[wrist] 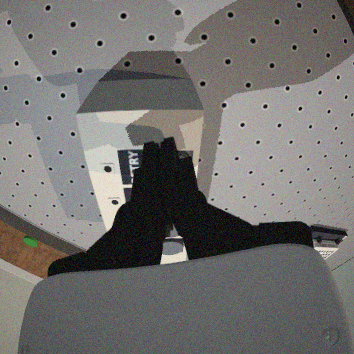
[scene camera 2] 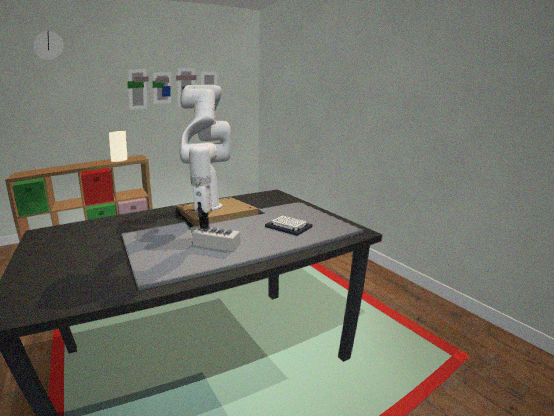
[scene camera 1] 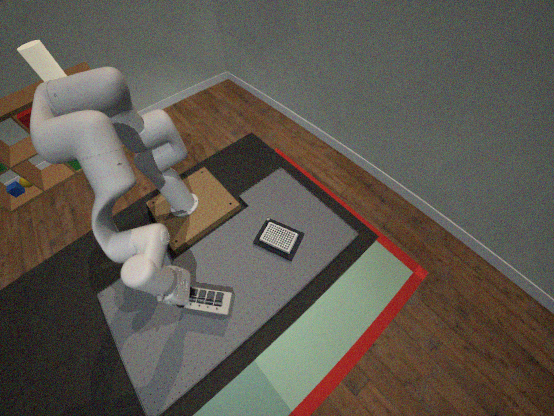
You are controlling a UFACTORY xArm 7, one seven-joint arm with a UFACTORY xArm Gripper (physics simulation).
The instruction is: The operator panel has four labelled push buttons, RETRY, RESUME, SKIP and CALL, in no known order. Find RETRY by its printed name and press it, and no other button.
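Frame: origin at the arm's base, x back, y up, z left, level; centimetres.
Seen in the pictures: gripper, fingertip midpoint: (wrist: 165, 159) (scene camera 2: 204, 227) (scene camera 1: 190, 292); arm's base, link origin: (scene camera 1: 185, 205).
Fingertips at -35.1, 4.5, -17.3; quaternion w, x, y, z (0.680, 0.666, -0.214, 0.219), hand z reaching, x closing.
Observation:
Pixels of each thing's middle, then the offset from my fingertips to it, as dx, dy, dz. "pt": a spot on its surface instead. Level surfaces: height alone.
- operator panel, body centre: (wrist: 146, 190) (scene camera 2: 216, 238) (scene camera 1: 207, 300) -5.1, -3.0, +2.3
- dark label, surface spot: (wrist: 131, 167) pt -2.0, -0.4, -1.0
- black base, body centre: (scene camera 1: 278, 237) (scene camera 2: 288, 222) -4.7, -3.8, +36.1
- grey dotted mat, surface height: dy -5.7
The operator panel (scene camera 1: 226, 306) (scene camera 2: 216, 241) (wrist: 95, 137) is a pale box with a row of dark buttons on top. In the wrist view the dark label (wrist: 131, 167) at the panel's end shows the letters "TRY"; its first letters are partly hidden by the fingers. My gripper (scene camera 2: 204, 226) (wrist: 165, 159) is shut and empty. Its black fingertips are over the end button beside this label, the end under the arm in scene camera 1. They hide most of that button, and I cannot tell whether they touch it or whether it is down. The other labels are hidden or unreadable.
A white perforated block on a black base (scene camera 1: 278, 238) (scene camera 2: 289, 224) (wrist: 327, 239) lies apart from the panel. The arm stands on a wooden base board (scene camera 1: 210, 220) (scene camera 2: 235, 209). A grey dotted mat (scene camera 1: 300, 200) (scene camera 2: 165, 270) lies under the panel.

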